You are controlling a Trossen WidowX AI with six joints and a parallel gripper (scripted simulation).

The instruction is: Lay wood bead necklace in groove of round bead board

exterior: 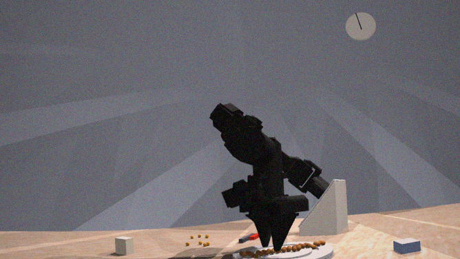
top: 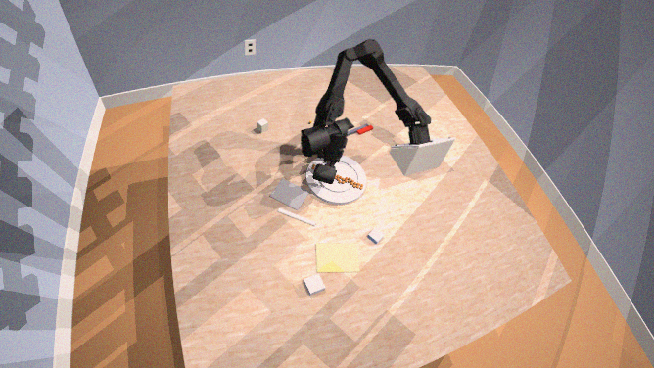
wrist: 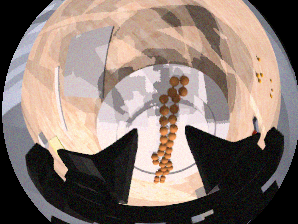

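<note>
My gripper tip is 13 cm short of the grey sheet, 3 cm to the right of it and 2 cm above it. From my gripper tip the other things lie so: yellow sheet (6 cm ahead, 27 cm to the left, 2 cm below); blue block (7 cm behind, 24 cm to the left, 2 cm below); stick (13 cm ahead, 12 cm to the left, 2 cm below).
</note>
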